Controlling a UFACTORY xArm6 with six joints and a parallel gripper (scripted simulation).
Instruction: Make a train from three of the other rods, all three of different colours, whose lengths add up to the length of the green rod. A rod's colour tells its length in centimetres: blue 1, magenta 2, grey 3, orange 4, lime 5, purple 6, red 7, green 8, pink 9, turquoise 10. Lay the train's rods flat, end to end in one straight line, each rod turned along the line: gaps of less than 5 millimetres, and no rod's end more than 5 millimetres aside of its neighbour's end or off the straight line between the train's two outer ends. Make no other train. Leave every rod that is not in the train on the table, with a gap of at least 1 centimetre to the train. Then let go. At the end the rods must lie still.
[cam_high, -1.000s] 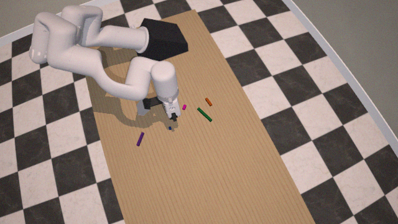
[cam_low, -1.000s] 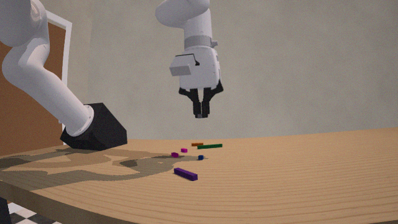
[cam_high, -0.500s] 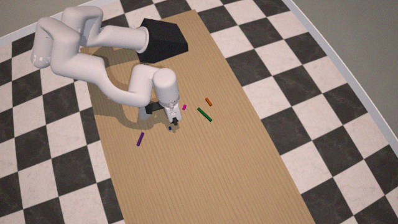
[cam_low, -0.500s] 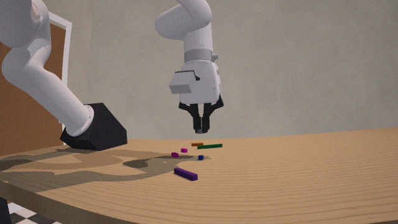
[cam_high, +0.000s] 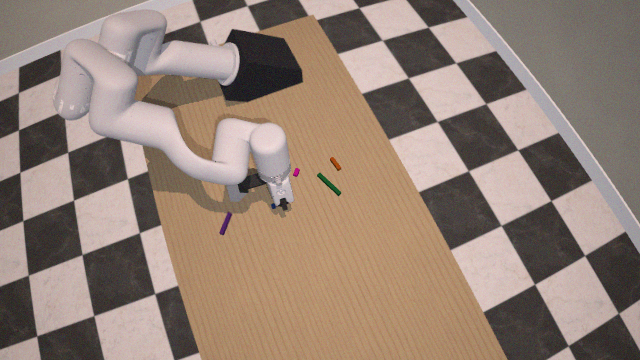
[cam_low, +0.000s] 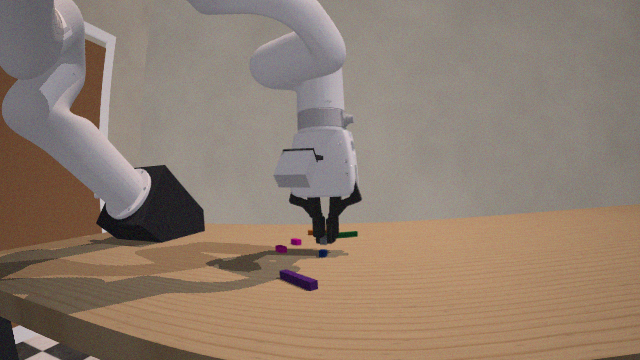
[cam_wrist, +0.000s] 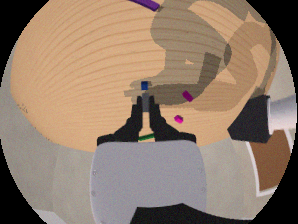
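The grey rod is 2 cm below my hand. From my hand the other things lie so: purple rod 1 cm behind, 15 cm to the right, 3 cm below; then blue rod 2 cm to the right, 3 cm below; then green rod 1 cm ahead, 13 cm to the left, 3 cm below.
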